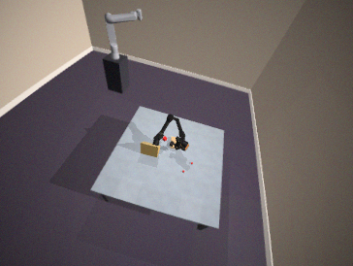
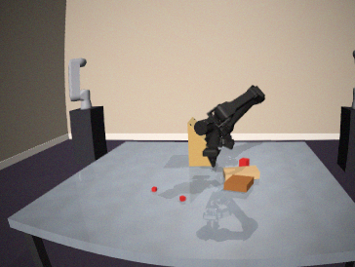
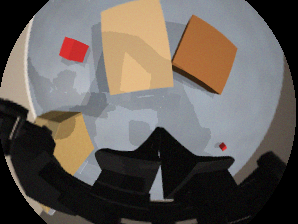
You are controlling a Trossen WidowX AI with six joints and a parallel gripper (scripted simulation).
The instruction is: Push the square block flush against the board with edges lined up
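My gripper tip is 190 mm past the red cube, 130 mm to the right of it and 40 mm above it. From my gripper tip the other things lie so: tan board: 50 mm behind, 120 mm to the left, 50 mm below; then brown square block: 70 mm ahead, 120 mm to the left, 50 mm below.
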